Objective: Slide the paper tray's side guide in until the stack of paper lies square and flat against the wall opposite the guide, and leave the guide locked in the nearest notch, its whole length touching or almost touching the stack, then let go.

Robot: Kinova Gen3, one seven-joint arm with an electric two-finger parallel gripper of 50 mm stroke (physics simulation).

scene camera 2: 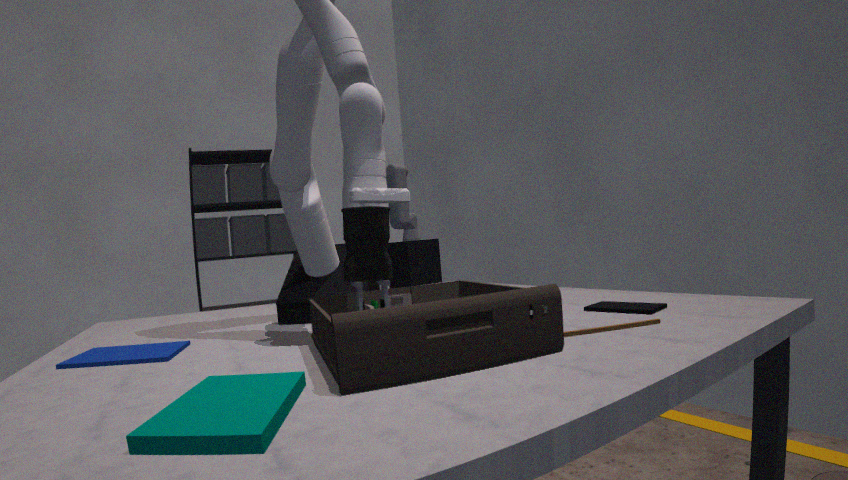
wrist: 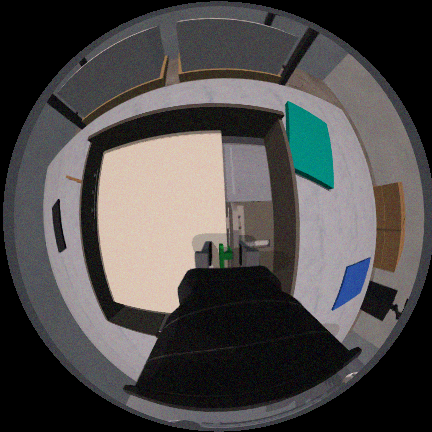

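Pixels of known places: gripper, fingertip midpoint: (wrist: 223,248); arm's base at its link origin: (scene camera 2: 321,265).
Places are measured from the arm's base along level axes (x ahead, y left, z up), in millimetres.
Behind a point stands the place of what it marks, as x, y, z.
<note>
The brown paper tray (scene camera 2: 380,350) @[614, -215, -83] (wrist: 286,215) @[452, -211, -68] stands on the table. The cream stack of paper (wrist: 160,220) @[503, -54, -88] lies flat in it, its left edge along the left wall in the wrist view. The side guide (wrist: 229,220) @[473, -138, -68], a thin upright strip, stands along the stack's right edge; whether a thin gap remains between them cannot be told. Its green tab (scene camera 2: 374,305) @[446, -119, -56] (wrist: 223,255) @[439, -117, -59] is between the fingers, apart from both. My gripper (scene camera 2: 371,296) (wrist: 223,248) @[440, -120, -83] is partly open, its fingers reaching down into the tray, holding nothing. The gripper body hides the guide's near end and a corner of the stack.
A teal block (scene camera 2: 226,404) @[587, -391, -113] (wrist: 310,145) @[554, -363, -112] and a blue slab (scene camera 2: 124,354) @[140, -488, -122] (wrist: 352,283) @[129, -461, -122] lie beyond the tray's guide side. A black slab (scene camera 2: 624,307) @[632, 318, -122] (wrist: 59,225) @[612, 307, -122] and a thin wooden stick (scene camera 2: 618,327) @[696, 175, -127] (wrist: 73,178) @[700, 186, -124] lie beyond the opposite wall.
</note>
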